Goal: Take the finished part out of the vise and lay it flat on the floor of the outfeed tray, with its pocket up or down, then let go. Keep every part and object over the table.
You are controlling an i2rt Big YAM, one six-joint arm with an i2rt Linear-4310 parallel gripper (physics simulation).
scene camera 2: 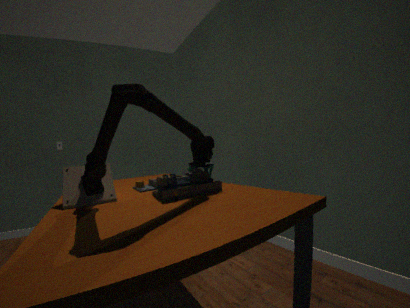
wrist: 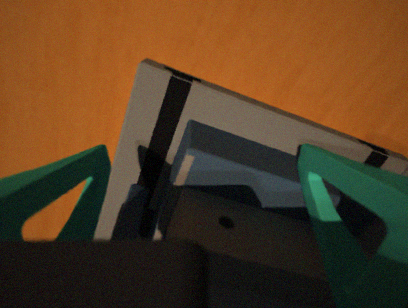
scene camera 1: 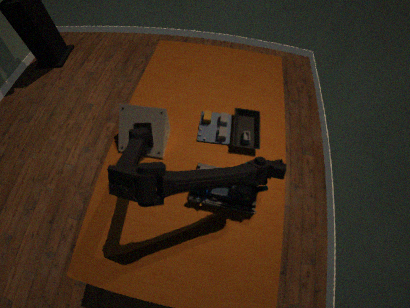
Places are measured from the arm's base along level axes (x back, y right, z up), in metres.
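Where they show: gripper, fingertip midpoint: (wrist: pixel 204 155); arm's base, link origin: (scene camera 2: pixel 92 184) (scene camera 1: pixel 144 134).
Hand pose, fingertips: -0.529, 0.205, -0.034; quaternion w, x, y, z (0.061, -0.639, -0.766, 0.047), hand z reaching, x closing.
Each offset is from my fingertips to the top centre of the thing, as dx, dy, dz. "*": to the spot under its first point.
The vise @(+0.131, +0.025, +0.050) (scene camera 1: pixel 220 192) (scene camera 2: pixel 187 191) (wrist: pixel 230 162) stands under my wrist, a bluish body on a pale slotted base, with a dark block @(* +0.014, +0.000, +0.027) (wrist: pixel 200 212) bearing a round hole. I cannot make out the finished part; the arm and the dark gripper body hide much of the vise. My gripper (scene camera 2: pixel 200 168) (wrist: pixel 204 155) is open and empty, its green fingers wide apart just above one end of the vise. The outfeed tray @(* +0.013, -0.359, -0.038) (scene camera 1: pixel 245 120) appears to be the dark, walled box beyond the vise. A small light-rimmed block @(+0.021, -0.242, -0.003) (scene camera 1: pixel 246 137) lies in its near half.
A blue-grey plate @(+0.180, -0.311, -0.041) (scene camera 1: pixel 212 136) adjoins the tray's left side, bearing a yellow block @(+0.222, -0.361, -0.006) (scene camera 1: pixel 206 117) and grey blocks @(+0.143, -0.262, -0.005) (scene camera 1: pixel 222 134). A pale upright panel (scene camera 1: pixel 160 132) (scene camera 2: pixel 72 187) stands by my arm's base. The table's right edge lies close beyond the tray and my wrist.
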